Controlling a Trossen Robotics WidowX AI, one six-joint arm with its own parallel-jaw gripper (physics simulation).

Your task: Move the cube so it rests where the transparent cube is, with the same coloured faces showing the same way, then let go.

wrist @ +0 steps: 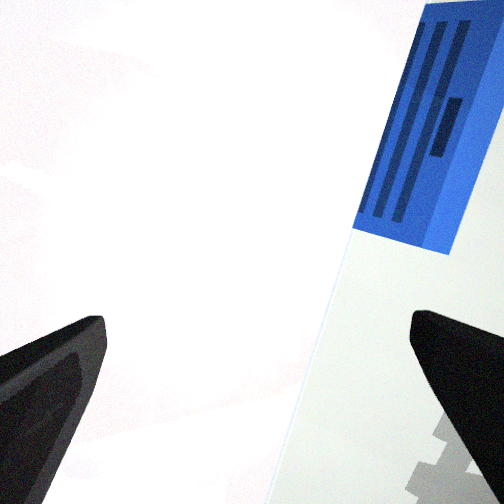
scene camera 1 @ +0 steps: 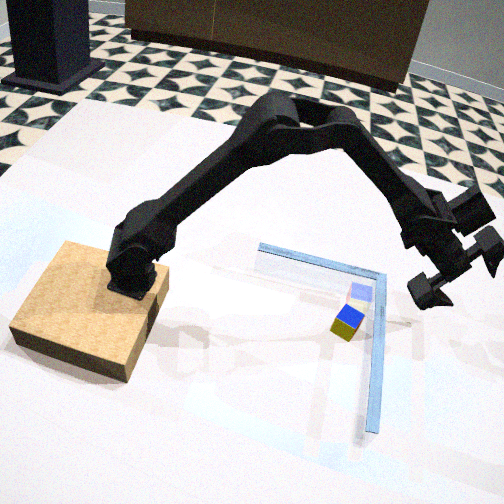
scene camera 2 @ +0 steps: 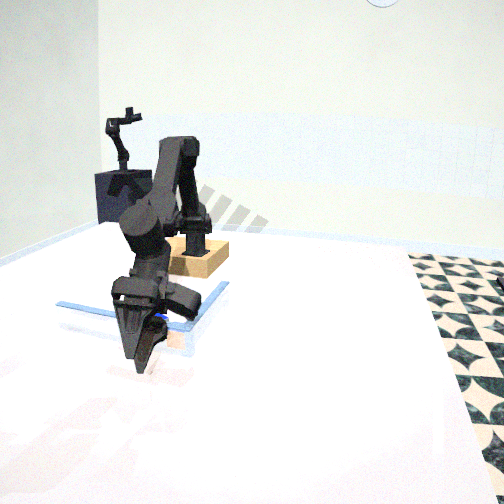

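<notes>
The cube [scene camera 1: 348, 321], blue on top with a yellow side, rests on the table inside the corner of a light blue L-shaped frame. The transparent cube [scene camera 1: 361, 294] sits just behind it, touching or nearly touching. My gripper [scene camera 1: 452, 272] hangs open and empty above the table, to the right of the frame and apart from the cube. In scene camera 2 the gripper [scene camera 2: 140, 345] hides most of the cube; only a blue sliver [scene camera 2: 160, 322] shows. The wrist view shows both fingertips spread wide with nothing between them [wrist: 255, 400].
The light blue L-shaped frame [scene camera 1: 376, 350] lies on the table between the gripper and the cube. The arm's base stands on a wooden block [scene camera 1: 88, 308] at the left. A blue panel [wrist: 435, 130] shows in the wrist view's upper right.
</notes>
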